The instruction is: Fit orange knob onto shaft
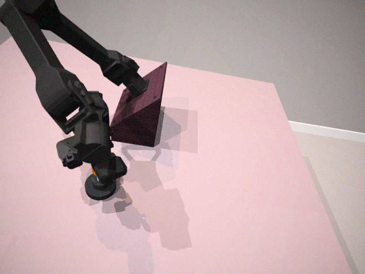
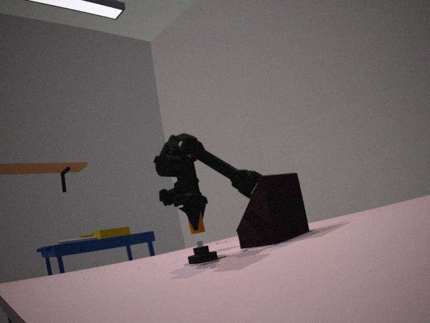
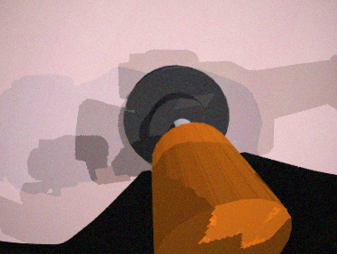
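Right now my gripper tip is 6 cm above the round dark pedestal. From my gripper tip the other things lie so: orange knob 4 cm above.
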